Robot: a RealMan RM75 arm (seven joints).
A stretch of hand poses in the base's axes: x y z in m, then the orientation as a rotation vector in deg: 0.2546 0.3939 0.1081 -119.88 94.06 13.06; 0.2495 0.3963 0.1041 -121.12 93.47 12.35; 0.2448 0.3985 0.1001 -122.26 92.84 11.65; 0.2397 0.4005 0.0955 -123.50 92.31 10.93; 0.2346 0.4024 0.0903 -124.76 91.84 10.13; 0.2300 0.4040 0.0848 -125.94 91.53 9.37; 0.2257 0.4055 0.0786 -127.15 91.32 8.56; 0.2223 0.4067 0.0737 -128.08 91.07 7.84; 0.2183 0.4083 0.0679 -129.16 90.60 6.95; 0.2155 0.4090 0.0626 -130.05 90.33 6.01; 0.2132 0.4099 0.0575 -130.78 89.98 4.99
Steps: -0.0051 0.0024 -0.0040 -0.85 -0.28 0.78; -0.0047 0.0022 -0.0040 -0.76 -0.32 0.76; -0.0051 0.0020 -0.0046 -0.89 -0.24 0.75; -0.0051 0.0019 -0.0052 -0.97 -0.25 0.71; -0.0046 0.0016 -0.0055 -0.97 -0.17 0.59; -0.0043 0.0015 -0.0062 -1.06 -0.14 0.54; -0.0034 0.0012 -0.0049 -0.82 -0.19 0.44; -0.0040 0.0016 -0.0058 -0.89 -0.33 0.60; -0.0028 0.0007 -0.0053 -0.87 -0.33 0.40; -0.0023 0.0009 -0.0051 -0.75 -0.47 0.37
